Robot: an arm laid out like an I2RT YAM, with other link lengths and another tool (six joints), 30 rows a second.
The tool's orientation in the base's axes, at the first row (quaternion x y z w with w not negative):
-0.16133, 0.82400, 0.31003, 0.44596
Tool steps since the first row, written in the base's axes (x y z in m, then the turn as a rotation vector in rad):
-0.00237, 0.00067, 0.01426, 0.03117, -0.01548, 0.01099
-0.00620, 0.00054, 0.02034, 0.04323, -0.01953, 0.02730
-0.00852, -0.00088, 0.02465, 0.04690, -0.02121, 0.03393
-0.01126, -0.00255, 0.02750, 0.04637, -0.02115, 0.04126
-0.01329, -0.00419, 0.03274, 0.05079, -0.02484, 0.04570
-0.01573, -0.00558, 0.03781, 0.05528, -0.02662, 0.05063
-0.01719, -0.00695, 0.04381, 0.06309, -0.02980, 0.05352
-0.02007, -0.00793, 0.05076, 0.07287, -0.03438, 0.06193
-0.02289, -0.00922, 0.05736, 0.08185, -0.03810, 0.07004
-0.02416, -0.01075, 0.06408, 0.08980, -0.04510, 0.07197
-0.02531, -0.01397, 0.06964, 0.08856, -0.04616, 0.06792
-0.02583, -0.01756, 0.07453, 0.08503, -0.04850, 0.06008
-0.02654, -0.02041, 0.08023, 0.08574, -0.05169, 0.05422
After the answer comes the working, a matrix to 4 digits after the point.
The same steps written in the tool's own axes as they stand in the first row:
-0.01060, 0.00703, -0.00691, -0.02649, -0.02457, 0.00515
-0.01357, 0.01124, -0.01192, -0.04679, -0.02819, 0.00347
-0.01590, 0.01300, -0.01609, -0.05436, -0.02901, 0.00198
-0.01679, 0.01427, -0.02009, -0.06019, -0.02599, -0.00133
-0.02007, 0.01606, -0.02461, -0.06637, -0.02955, -0.00276
-0.02298, 0.01819, -0.02914, -0.07297, -0.03152, -0.00309
-0.02720, 0.02015, -0.03343, -0.07972, -0.03710, -0.00140
-0.03143, 0.02352, -0.03875, -0.09217, -0.04277, -0.00164
-0.03540, 0.02650, -0.04409, -0.10392, -0.04748, -0.00170
-0.04033, 0.02850, -0.04865, -0.10998, -0.05637, -0.00203
-0.04437, 0.02873, -0.05377, -0.10593, -0.05799, -0.00185
-0.04821, 0.02809, -0.05846, -0.09746, -0.06072, -0.00241
-0.05261, 0.02842, -0.06311, -0.09300, -0.06567, -0.00164

The tool's axes in the first row as the columns of a matrix, in the base's axes (rounded; the answer above uses it unrounded):
-0.5502, -0.5424, 0.6349
0.0107, 0.7557, 0.6548
-0.8350, 0.3670, -0.4100

